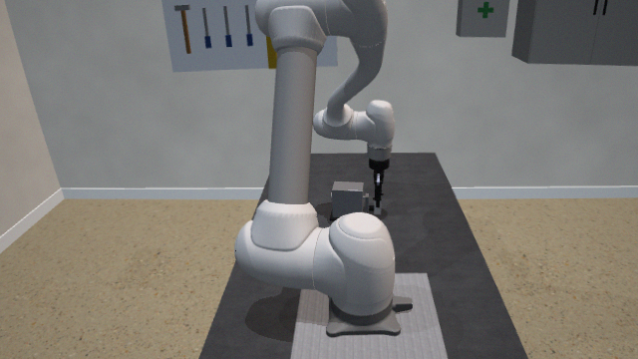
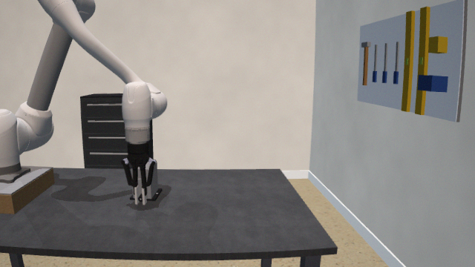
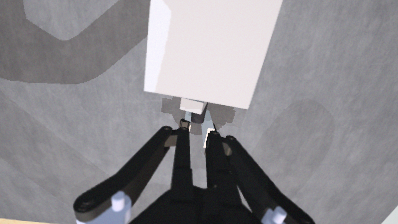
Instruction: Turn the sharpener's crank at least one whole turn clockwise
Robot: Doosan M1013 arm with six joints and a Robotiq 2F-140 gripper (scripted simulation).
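Right now my hand is 20 mm to the right of the crank knob and 20 mm above it. From my hand the other things lie so: crank 20 mm to the left, 10 mm below.
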